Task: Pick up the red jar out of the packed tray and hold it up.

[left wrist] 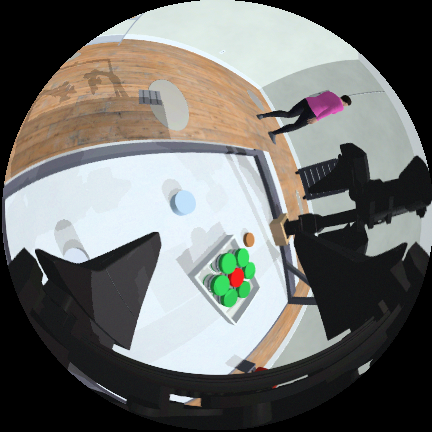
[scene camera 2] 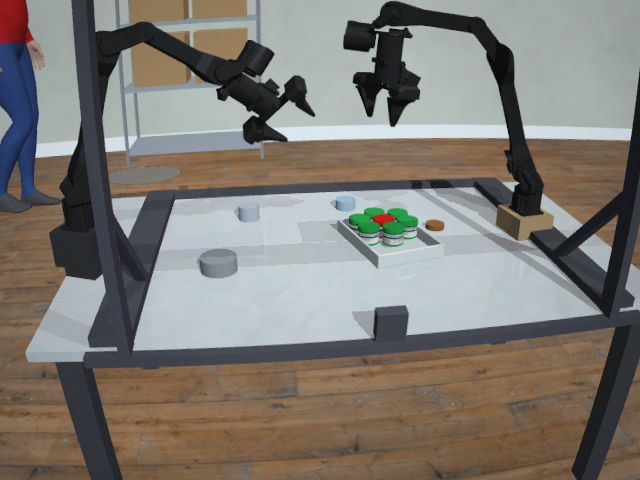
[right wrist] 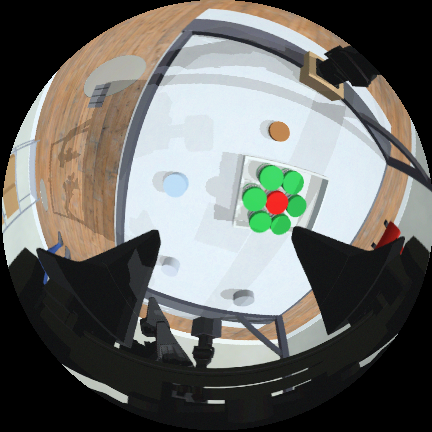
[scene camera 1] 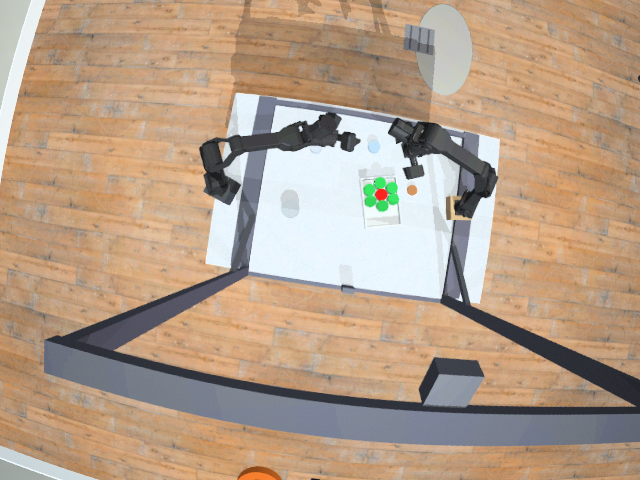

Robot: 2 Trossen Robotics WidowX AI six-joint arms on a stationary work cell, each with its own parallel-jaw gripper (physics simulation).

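Frame: origin at the left arm's base, x ahead, y left, z up, level; metres.
Where they show: left gripper, fingertip midpoint: point(left wrist: 229, 238) point(scene camera 2: 300, 128) point(right wrist: 155, 307); right gripper, fingertip midpoint: point(left wrist: 313, 215) point(scene camera 2: 380, 121) point(right wrist: 227, 235) point(scene camera 1: 400, 155); left arm's base at its link origin: point(scene camera 2: 81, 225) point(right wrist: 205, 336) point(scene camera 1: 219, 186); right arm's base at its link origin: point(left wrist: 286, 227) point(scene camera 2: 526, 210) point(right wrist: 327, 72) point(scene camera 1: 461, 207).
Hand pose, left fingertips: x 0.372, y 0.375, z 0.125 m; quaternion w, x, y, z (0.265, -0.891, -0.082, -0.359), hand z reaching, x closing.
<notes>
Each offset is from my left fingertips to the top centre of the thing.
The red jar @(dx +0.209, dy -0.087, dz -0.172 m) point(scene camera 1: 381, 194) point(scene camera 2: 383, 220) point(left wrist: 236, 277) point(right wrist: 277, 202) stands in the white tray @(dx +0.225, dy -0.110, dz -0.192 m) point(scene camera 1: 382, 219) point(scene camera 2: 410, 255) point(right wrist: 314, 192), ringed closely by several green-lidded jars @(dx +0.235, dy -0.125, dz -0.172 m) point(scene camera 1: 382, 206) point(scene camera 2: 392, 233) @(dx +0.156, dy -0.094, dz -0.172 m) point(left wrist: 220, 286) @(dx +0.234, dy -0.040, dz -0.172 m) point(right wrist: 271, 177). Its red lid shows; its body is mostly hidden. My left gripper point(scene camera 2: 299, 127) point(left wrist: 229, 238) is open and empty, high above the table and tilted, to the left of the tray in scene camera 2. My right gripper point(scene camera 2: 381, 120) point(right wrist: 227, 235) is open and empty, pointing down, high above the table toward its far side in scene camera 2.
A light blue disc @(dx +0.090, dy +0.084, dz -0.197 m) point(scene camera 1: 373, 146) point(scene camera 2: 345, 203) lies behind the tray in scene camera 2, and an orange-brown disc @(dx +0.320, dy +0.004, dz -0.208 m) point(scene camera 1: 412, 190) point(scene camera 2: 434, 225) right of it. A grey cylinder @(dx -0.122, dy -0.039, dz -0.185 m) point(scene camera 2: 248, 212) and a wider grey disc @(dx -0.088, dy -0.316, dz -0.191 m) point(scene camera 2: 218, 262) stand to the left. Dark frame posts border the table.
</notes>
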